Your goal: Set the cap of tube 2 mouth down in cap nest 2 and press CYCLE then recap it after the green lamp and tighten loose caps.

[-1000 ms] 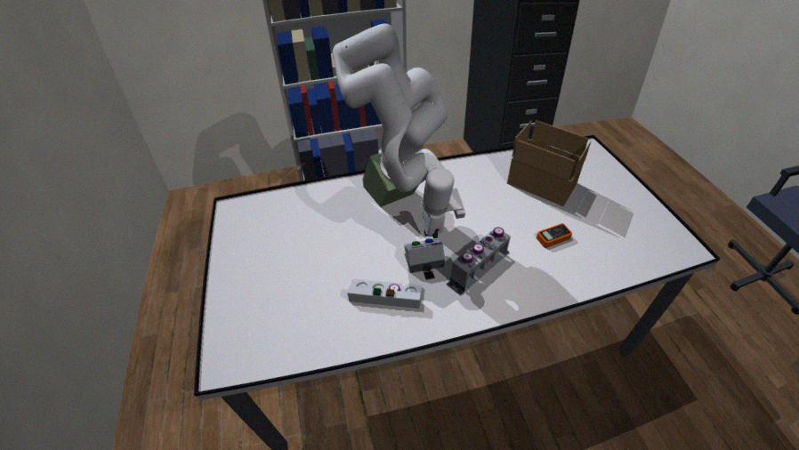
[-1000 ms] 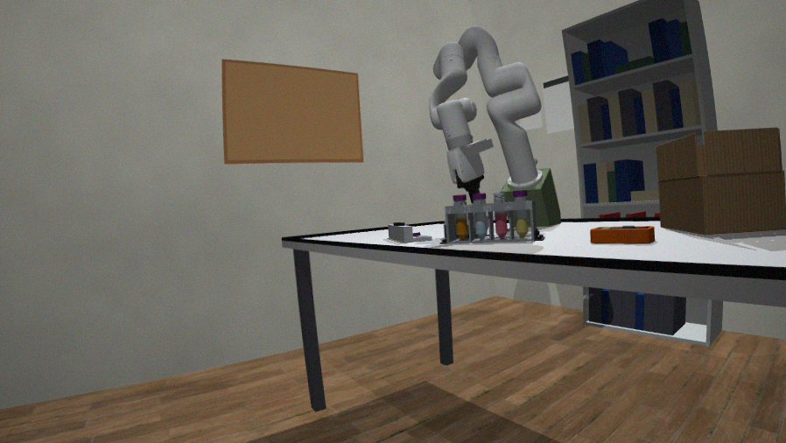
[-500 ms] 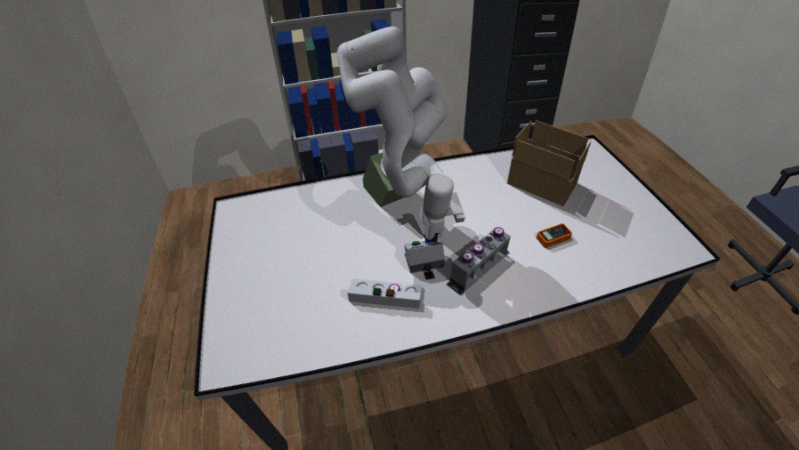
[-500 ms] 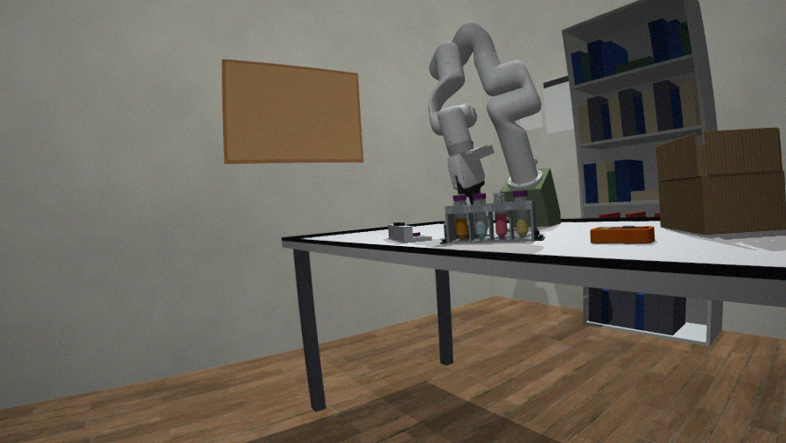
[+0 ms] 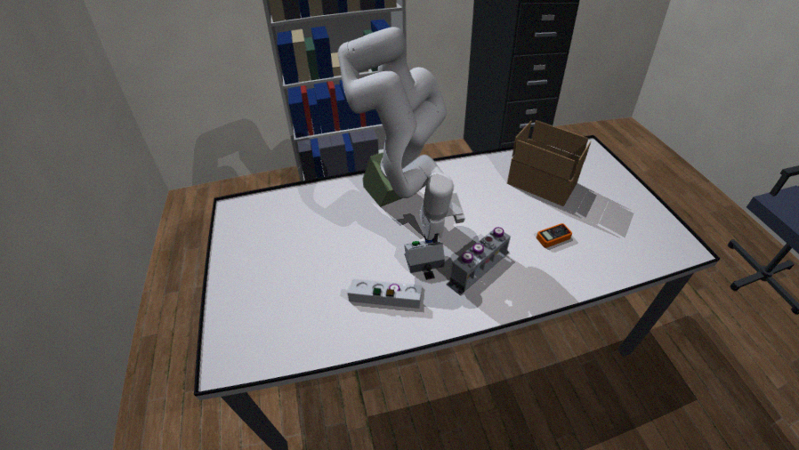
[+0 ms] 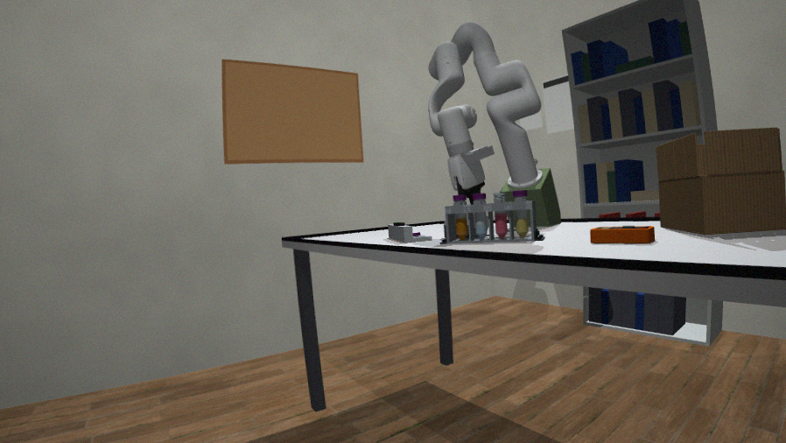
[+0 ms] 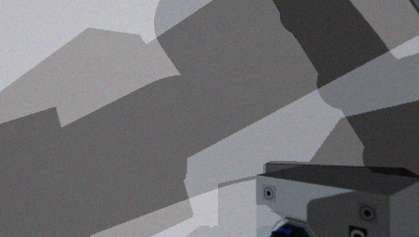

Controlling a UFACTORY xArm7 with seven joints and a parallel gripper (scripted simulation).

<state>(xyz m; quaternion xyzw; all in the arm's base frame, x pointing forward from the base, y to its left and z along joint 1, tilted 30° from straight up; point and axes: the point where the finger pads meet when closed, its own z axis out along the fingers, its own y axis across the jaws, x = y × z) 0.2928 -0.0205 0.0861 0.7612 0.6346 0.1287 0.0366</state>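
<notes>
The blue key is 30 mm below my hand. Round my hand: cap marked 1: 200 mm to the left, 100 mm ahead, 20 mm above; key housing: 40 mm below, 20 mm to the right, 10 mm ahead; green key: 40 mm to the right, 30 mm below, 10 mm behind.
</notes>
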